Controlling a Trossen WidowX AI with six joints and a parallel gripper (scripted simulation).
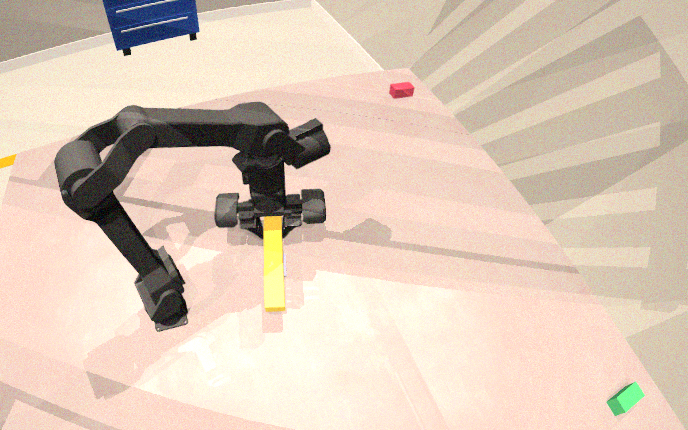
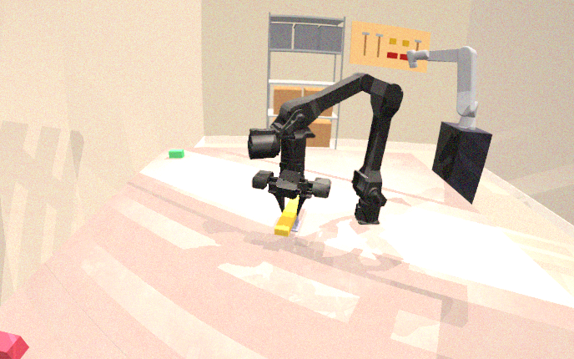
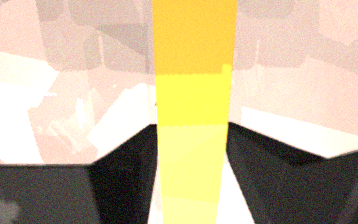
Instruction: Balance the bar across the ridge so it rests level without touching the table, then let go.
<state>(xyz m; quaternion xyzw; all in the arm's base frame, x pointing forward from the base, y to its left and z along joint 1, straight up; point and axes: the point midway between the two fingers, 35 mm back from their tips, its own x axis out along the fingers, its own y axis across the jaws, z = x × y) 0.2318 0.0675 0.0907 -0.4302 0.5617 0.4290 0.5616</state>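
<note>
My gripper tip is 30 mm to the left of the yellow bar and 10 mm past it. The rest, counted from my gripper tip: green block: 570 mm to the right, 510 mm ahead, 40 mm below; red block: 510 mm ahead, 430 mm to the left, 40 mm below.
</note>
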